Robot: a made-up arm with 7 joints. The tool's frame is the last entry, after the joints. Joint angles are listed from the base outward. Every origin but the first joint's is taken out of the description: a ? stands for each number. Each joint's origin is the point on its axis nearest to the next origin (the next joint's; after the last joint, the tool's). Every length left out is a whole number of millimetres.
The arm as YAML. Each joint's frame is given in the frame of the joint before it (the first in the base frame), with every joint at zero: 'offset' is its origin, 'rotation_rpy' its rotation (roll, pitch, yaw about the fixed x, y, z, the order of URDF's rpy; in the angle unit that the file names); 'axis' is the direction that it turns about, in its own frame. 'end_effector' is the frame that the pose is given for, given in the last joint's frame.
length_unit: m
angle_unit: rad
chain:
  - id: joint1
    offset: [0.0, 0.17, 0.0]
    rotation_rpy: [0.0, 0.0, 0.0]
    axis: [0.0, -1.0, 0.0]
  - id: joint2
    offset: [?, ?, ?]
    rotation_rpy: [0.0, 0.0, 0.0]
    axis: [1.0, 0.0, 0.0]
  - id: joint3
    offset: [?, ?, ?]
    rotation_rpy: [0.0, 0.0, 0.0]
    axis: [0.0, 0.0, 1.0]
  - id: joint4
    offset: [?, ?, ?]
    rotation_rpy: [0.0, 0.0, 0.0]
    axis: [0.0, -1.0, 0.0]
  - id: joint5
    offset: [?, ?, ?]
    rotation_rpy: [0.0, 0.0, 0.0]
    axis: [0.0, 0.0, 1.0]
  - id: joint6
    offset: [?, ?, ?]
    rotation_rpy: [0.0, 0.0, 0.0]
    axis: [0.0, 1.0, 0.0]
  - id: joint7
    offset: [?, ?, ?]
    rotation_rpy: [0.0, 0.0, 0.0]
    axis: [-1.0, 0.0, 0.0]
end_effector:
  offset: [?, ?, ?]
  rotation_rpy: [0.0, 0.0, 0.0]
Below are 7 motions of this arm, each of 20 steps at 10 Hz.
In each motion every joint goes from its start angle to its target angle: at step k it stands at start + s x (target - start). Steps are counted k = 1, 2, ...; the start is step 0. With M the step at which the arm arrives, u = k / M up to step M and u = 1 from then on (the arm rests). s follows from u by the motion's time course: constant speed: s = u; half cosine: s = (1 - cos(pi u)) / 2; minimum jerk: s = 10 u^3 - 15 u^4 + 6 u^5.
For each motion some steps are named. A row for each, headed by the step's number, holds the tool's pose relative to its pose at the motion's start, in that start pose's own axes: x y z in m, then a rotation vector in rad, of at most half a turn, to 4 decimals.
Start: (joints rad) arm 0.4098 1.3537 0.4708 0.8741 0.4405 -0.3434 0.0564
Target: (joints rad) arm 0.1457 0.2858 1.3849 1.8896 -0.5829 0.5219 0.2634
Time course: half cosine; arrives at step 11
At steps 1, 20:
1: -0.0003 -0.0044 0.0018 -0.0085 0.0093 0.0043
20: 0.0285 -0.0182 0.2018 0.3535 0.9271 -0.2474

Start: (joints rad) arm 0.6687 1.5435 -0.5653 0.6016 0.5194 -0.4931 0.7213
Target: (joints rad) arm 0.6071 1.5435 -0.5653 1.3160 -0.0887 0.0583 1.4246
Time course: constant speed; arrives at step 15
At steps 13, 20:
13: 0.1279 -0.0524 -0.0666 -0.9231 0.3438 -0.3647
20: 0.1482 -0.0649 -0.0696 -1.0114 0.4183 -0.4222

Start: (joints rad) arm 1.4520 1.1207 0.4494 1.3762 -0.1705 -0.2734 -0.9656
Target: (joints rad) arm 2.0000 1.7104 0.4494 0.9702 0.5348 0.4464 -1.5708
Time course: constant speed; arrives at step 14
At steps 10, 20:
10: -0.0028 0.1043 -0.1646 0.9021 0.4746 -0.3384
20: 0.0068 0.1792 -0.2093 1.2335 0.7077 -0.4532

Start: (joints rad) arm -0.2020 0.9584 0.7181 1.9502 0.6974 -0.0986 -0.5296
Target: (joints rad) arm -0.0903 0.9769 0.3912 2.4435 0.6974 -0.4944 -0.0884
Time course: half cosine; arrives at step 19
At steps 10, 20:
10: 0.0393 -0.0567 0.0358 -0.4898 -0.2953 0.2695
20: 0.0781 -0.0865 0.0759 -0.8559 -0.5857 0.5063

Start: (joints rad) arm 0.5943 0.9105 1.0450 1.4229 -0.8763 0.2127 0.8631
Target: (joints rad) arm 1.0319 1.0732 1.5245 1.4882 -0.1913 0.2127 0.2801
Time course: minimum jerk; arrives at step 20
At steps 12, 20:
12: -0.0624 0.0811 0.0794 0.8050 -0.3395 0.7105
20: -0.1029 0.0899 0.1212 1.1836 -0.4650 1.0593

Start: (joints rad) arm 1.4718 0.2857 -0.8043 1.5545 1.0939 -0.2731 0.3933
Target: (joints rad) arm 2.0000 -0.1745 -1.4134 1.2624 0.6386 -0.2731 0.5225
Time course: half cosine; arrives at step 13
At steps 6, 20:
6: -0.0339 -0.0448 -0.0689 -0.3847 0.1635 -0.1472
20: -0.0712 -0.1147 -0.1261 -0.9313 0.4013 -0.4849

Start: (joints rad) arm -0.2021 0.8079 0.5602 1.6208 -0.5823 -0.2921 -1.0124
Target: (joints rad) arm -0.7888 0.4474 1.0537 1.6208 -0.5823 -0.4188 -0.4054
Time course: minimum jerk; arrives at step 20
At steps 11, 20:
11: -0.0387 0.0728 0.0732 -0.4886 0.1870 -0.1626
20: -0.0561 0.1499 0.1050 -0.8334 0.3160 -0.3085

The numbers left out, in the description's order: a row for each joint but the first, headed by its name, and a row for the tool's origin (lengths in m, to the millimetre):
joint2: 0.0 0.0 0.0
joint3: 0.0 0.0 -0.213
joint4: 0.0 0.0 0.0
joint5: 0.0 0.0 -0.252
joint6: 0.0 0.0 0.0
joint7: 0.0 0.0 0.0
tool: 0.0 0.0 0.0

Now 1 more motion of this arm.
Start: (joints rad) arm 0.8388 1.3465 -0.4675 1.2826 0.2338 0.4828 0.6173
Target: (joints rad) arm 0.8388 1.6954 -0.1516 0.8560 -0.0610 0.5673 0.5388
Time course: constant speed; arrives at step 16
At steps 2, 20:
2: -0.0144 0.0214 0.0129 0.0954 0.0719 0.0203
20: -0.1024 0.1317 0.1549 0.7138 0.5494 0.2073

